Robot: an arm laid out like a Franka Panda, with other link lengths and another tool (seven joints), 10 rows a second.
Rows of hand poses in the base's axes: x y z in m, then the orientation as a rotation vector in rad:
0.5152 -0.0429 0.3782 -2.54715 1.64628 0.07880
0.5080 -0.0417 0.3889 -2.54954 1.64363 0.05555
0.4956 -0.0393 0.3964 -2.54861 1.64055 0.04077
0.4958 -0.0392 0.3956 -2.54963 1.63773 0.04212
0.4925 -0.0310 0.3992 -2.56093 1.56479 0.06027
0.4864 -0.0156 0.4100 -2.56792 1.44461 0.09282
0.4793 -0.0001 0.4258 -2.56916 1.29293 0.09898
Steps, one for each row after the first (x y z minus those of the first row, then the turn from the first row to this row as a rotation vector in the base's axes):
-0.0072 0.0012 0.0107 -0.00838 -0.01294 0.00149
-0.0196 0.0036 0.0182 -0.01140 -0.02261 0.00227
-0.0194 0.0037 0.0174 -0.01038 -0.02232 0.00423
-0.0227 0.0119 0.0210 0.02024 -0.03029 0.04891
-0.0288 0.0273 0.0318 0.07757 -0.04478 0.12024
-0.0359 0.0428 0.0476 0.13944 -0.08353 0.20976

